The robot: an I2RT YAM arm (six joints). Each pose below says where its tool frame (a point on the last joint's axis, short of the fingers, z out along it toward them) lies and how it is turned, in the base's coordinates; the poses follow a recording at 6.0 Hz.
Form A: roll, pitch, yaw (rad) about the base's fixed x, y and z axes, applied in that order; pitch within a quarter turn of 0, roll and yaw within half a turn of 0; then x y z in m.
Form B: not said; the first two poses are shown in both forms.
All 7 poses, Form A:
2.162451 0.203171 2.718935 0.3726 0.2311 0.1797
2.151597 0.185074 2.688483 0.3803 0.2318 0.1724
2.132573 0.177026 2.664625 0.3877 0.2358 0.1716
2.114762 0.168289 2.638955 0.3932 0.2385 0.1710
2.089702 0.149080 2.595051 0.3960 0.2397 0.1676
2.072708 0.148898 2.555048 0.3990 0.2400 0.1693
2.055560 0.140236 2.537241 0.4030 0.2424 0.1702
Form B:
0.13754 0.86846 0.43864 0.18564 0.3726 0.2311 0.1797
0.15404 0.86367 0.44265 0.18548 0.3803 0.2318 0.1724
0.16447 0.85740 0.44958 0.18894 0.3877 0.2358 0.1716
0.17587 0.85099 0.45584 0.19262 0.3932 0.2385 0.1710
0.19676 0.84054 0.46468 0.19713 0.3960 0.2397 0.1676
0.21182 0.83248 0.46776 0.20812 0.3990 0.2400 0.1693
0.21960 0.82613 0.47425 0.21066 0.4030 0.2424 0.1702

